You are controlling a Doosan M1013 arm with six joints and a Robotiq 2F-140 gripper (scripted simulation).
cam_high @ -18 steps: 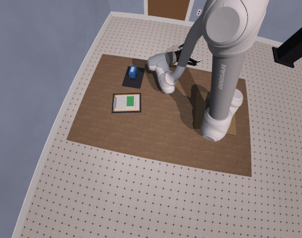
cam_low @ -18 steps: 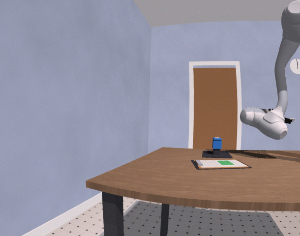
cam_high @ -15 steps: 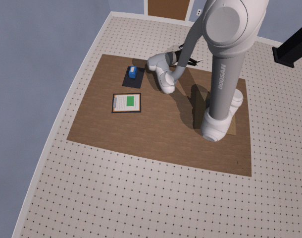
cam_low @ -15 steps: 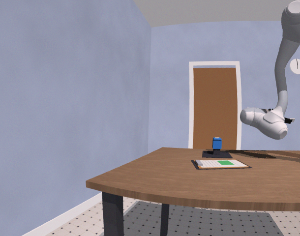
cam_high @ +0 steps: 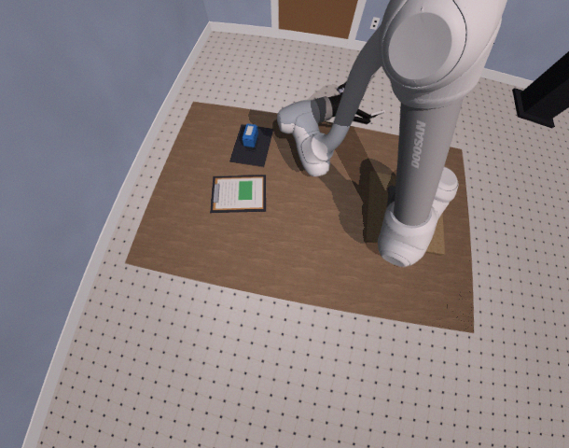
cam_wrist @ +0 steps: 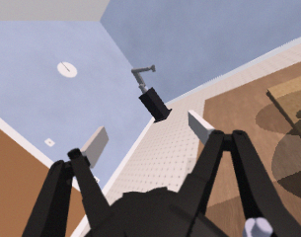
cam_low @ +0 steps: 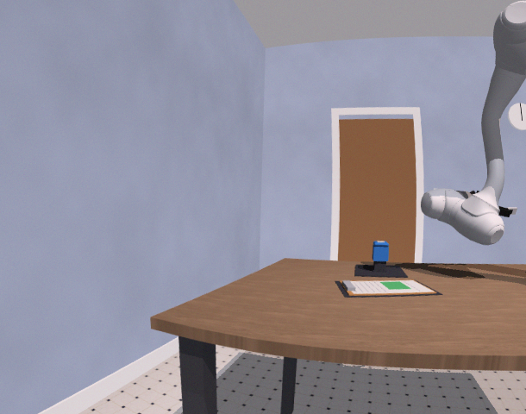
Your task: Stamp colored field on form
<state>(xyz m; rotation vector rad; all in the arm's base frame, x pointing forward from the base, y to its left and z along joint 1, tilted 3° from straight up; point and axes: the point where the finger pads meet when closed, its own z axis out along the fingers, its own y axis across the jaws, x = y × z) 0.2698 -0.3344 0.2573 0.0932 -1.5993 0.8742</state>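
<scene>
Right now my hand is 50 cm short of the blue stamp, 21 cm to the right of it and 20 cm above it. The rest, counted from my hand: dark mat: 50 cm ahead, 25 cm below, 21 cm to the left; then clipboard form: 48 cm to the left, 48 cm ahead, 25 cm below.
</scene>
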